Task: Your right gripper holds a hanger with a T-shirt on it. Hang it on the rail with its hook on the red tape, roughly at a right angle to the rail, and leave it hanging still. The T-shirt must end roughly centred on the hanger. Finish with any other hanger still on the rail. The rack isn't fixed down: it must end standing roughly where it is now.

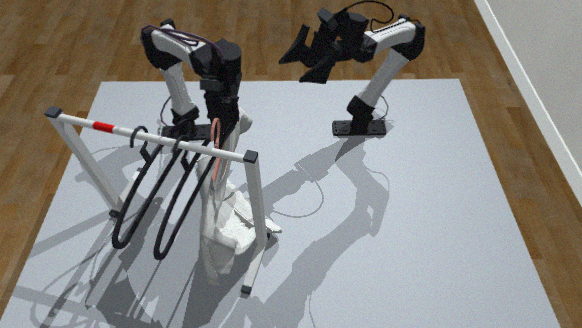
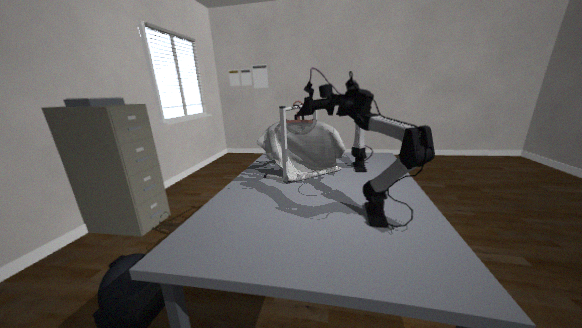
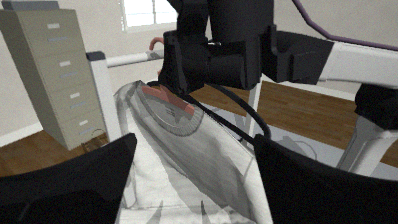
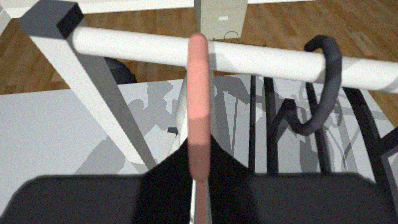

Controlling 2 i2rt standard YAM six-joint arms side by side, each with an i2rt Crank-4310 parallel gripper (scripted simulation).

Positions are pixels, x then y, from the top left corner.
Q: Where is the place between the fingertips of my left gripper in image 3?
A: At 195, 136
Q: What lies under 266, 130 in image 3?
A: A black hanger.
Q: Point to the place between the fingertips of my left gripper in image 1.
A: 289, 70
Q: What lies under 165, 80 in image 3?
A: My right gripper.
